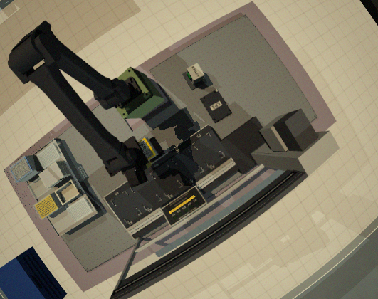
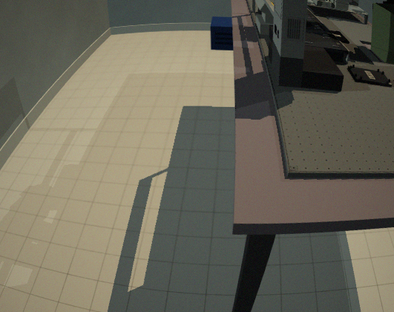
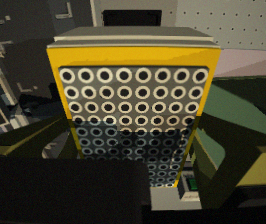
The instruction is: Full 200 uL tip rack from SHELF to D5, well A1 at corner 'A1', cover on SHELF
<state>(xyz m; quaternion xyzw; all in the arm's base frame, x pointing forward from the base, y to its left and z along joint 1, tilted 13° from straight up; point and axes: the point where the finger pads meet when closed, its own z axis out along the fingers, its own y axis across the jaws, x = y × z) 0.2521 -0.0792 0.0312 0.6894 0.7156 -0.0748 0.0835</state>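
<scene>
Right now the RG nest is 220 mm below my hand. From my hand the other things lie so: yellow tip rack: 10 mm to the left, 10 mm behind, 10 mm above; shelf label: 360 mm to the right, 220 mm below, 100 mm behind; ready key box: 380 mm to the left, 210 mm behind, 160 mm below.
</scene>
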